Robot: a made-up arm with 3 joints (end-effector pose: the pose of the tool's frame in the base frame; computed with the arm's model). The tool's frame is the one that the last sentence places.
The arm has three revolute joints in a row. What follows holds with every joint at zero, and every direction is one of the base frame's. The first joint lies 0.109 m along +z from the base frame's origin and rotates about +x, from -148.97 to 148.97 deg. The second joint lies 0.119 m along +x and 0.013 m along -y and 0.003 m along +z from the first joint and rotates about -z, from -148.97 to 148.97 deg. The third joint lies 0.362 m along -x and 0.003 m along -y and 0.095 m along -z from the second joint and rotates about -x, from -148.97 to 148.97 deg. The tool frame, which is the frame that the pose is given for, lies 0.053 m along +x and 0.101 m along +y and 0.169 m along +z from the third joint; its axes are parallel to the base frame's.
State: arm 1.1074 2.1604 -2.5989
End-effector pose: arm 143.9 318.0 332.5 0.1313 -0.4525 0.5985 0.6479
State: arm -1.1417 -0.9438 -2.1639
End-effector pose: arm 99.3 -251.6 412.1 0.7769 0.4357 0.4531 -0.0372
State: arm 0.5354 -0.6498 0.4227
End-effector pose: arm -222.9 -74.0 89.1 0.9462 0.0534 -0.1471 0.2833
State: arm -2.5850 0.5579 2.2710
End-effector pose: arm -110.8 -318.8 238.2 0.7268 0.6293 0.0431 0.2720
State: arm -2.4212 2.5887 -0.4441
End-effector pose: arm 390.2 -33.6 -58.9 0.1501 -0.2280 -0.9529 -0.1325
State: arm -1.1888 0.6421 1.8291
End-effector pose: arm -47.9 -111.7 -237.5 0.0586 -0.9471 0.0993 -0.2995
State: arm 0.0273 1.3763 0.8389
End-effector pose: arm 245.9 328.3 63.7 0.7097 -0.3049 0.2665 -0.5765
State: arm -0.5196 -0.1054 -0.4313
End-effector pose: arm -190.2 27.6 212.7 0.9976 -0.0441 0.0241 0.0468
